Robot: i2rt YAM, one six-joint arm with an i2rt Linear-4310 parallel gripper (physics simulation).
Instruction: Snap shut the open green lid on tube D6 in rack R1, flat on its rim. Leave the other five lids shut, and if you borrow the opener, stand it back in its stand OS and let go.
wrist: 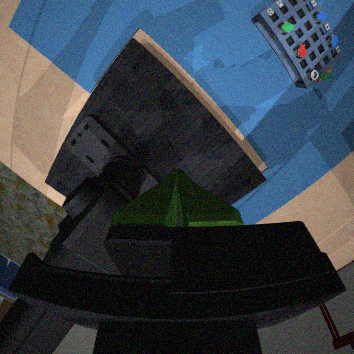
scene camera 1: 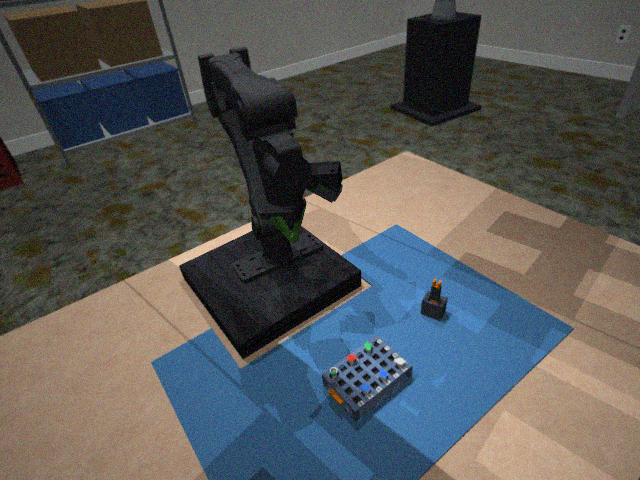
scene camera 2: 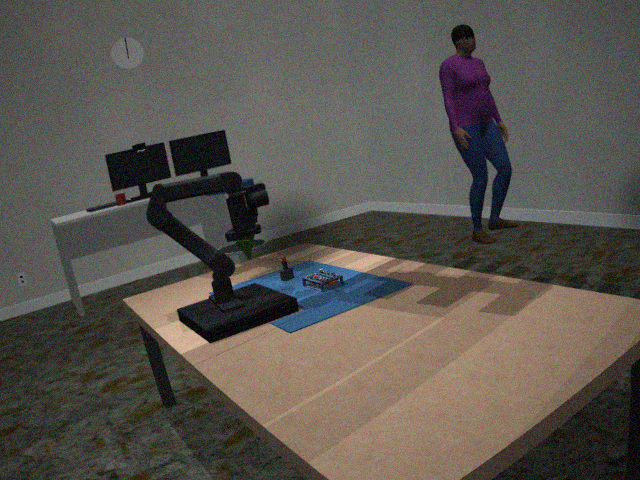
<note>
The gripper (scene camera 1: 293, 241) is shut, holding nothing. Further things: a blue mat (wrist: 295, 131).
The gripper also shows in the wrist view (wrist: 176, 174) and in scene camera 2 (scene camera 2: 249, 258).
</note>
